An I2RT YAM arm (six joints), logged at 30 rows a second.
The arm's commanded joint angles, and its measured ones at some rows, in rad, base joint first. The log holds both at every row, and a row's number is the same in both.
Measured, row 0:
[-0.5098 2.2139 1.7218 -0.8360 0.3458 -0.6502]
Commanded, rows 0 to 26:
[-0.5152 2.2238 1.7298 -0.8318 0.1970 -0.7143]
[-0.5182 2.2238 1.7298 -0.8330 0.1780 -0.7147]
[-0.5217 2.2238 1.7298 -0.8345 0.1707 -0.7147]
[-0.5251 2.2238 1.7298 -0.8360 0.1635 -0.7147]
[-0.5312 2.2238 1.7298 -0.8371 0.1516 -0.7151]
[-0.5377 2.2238 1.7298 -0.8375 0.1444 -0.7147]
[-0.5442 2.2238 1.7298 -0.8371 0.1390 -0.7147]
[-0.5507 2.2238 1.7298 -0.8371 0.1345 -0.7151]
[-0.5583 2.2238 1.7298 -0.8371 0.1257 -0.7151]
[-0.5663 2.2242 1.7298 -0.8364 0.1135 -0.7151]
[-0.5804 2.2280 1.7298 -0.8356 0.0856 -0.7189]
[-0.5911 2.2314 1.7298 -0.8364 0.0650 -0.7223]
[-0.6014 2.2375 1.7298 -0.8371 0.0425 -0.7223]
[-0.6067 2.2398 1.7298 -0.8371 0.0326 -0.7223]
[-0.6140 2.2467 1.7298 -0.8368 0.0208 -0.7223]
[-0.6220 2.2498 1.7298 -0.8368 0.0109 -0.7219]
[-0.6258 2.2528 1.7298 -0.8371 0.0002 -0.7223]
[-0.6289 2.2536 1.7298 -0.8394 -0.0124 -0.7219]
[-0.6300 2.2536 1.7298 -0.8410 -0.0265 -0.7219]
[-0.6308 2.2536 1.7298 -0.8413 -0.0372 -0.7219]
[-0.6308 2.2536 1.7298 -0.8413 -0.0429 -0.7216]
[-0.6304 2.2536 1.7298 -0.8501 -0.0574 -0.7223]
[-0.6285 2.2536 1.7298 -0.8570 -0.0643 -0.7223]
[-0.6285 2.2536 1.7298 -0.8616 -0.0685 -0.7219]
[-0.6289 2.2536 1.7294 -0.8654 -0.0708 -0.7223]
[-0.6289 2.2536 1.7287 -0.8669 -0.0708 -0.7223]
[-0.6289 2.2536 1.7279 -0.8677 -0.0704 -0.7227]
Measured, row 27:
[-0.6331 2.2375 1.7218 -0.8616 -0.0280 -0.7078]
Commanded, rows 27 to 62:
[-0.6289 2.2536 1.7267 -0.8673 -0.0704 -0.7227]
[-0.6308 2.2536 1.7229 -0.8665 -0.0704 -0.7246]
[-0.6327 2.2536 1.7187 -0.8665 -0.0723 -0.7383]
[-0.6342 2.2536 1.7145 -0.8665 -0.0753 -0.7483]
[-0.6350 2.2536 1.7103 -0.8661 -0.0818 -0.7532]
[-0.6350 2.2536 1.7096 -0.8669 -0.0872 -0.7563]
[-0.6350 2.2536 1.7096 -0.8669 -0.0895 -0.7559]
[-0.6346 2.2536 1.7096 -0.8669 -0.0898 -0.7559]
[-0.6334 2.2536 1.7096 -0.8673 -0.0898 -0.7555]
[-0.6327 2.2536 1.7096 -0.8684 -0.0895 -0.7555]
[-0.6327 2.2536 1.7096 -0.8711 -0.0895 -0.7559]
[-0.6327 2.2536 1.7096 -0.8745 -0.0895 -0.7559]
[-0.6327 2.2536 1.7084 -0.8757 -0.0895 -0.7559]
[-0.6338 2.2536 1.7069 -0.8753 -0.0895 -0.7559]
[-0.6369 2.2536 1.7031 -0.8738 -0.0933 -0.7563]
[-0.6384 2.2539 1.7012 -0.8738 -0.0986 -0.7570]
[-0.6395 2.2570 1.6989 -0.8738 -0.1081 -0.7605]
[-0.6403 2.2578 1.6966 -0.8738 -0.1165 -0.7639]
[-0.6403 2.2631 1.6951 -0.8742 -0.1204 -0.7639]
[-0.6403 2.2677 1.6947 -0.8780 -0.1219 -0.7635]
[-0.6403 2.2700 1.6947 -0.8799 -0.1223 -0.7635]
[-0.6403 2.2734 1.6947 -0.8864 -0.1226 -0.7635]
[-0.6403 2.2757 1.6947 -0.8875 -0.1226 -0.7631]
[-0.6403 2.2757 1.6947 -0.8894 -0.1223 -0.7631]
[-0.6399 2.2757 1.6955 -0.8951 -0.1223 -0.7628]
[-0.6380 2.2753 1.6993 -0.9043 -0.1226 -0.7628]
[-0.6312 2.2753 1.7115 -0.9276 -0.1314 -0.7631]
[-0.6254 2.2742 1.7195 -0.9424 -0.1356 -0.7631]
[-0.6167 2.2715 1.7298 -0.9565 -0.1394 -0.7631]
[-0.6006 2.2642 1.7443 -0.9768 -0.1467 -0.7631]
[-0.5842 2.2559 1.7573 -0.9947 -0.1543 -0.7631]
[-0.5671 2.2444 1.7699 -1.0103 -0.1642 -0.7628]
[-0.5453 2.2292 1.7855 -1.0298 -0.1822 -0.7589]
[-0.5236 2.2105 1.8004 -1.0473 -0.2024 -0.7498]
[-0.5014 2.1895 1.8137 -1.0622 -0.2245 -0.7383]
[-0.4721 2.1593 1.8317 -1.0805 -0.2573 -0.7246]
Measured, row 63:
[-0.5575 2.2436 1.7649 -1.0523 -0.1493 -0.7551]
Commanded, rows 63 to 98:
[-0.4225 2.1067 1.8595 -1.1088 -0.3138 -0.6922]
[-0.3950 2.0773 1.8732 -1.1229 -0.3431 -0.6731]
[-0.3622 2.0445 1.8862 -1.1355 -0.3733 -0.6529]
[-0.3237 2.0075 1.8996 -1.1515 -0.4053 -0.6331]
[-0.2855 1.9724 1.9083 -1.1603 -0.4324 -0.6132]
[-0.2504 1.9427 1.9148 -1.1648 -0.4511 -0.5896]
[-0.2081 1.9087 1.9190 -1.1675 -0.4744 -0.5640]
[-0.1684 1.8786 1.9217 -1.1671 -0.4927 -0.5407]
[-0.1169 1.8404 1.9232 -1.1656 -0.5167 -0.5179]
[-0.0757 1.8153 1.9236 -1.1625 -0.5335 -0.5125]
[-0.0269 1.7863 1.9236 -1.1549 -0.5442 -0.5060]
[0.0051 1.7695 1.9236 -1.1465 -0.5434 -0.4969]
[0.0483 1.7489 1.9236 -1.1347 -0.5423 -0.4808]
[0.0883 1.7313 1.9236 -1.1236 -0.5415 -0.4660]
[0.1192 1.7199 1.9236 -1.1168 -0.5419 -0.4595]
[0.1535 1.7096 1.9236 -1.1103 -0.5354 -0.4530]
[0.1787 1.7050 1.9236 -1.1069 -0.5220 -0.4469]
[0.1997 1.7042 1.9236 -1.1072 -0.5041 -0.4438]
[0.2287 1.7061 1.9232 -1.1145 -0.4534 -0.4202]
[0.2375 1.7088 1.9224 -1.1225 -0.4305 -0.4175]
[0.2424 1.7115 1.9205 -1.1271 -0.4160 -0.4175]
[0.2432 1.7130 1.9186 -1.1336 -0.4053 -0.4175]
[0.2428 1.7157 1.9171 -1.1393 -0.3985 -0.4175]
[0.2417 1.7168 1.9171 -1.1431 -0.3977 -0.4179]
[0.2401 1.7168 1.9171 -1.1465 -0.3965 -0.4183]
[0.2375 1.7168 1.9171 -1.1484 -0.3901 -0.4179]
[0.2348 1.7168 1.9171 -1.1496 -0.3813 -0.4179]
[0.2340 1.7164 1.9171 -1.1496 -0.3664 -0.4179]
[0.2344 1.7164 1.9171 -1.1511 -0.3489 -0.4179]
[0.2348 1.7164 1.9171 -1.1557 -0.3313 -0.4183]
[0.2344 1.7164 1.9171 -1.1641 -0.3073 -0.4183]
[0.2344 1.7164 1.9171 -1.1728 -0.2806 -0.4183]
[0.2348 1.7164 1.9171 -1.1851 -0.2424 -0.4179]
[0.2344 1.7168 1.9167 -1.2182 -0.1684 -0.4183]
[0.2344 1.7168 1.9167 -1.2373 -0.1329 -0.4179]
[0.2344 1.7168 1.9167 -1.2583 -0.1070 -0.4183]
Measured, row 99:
[0.2420 1.7073 1.9167 -1.2148 -0.2657 -0.4335]
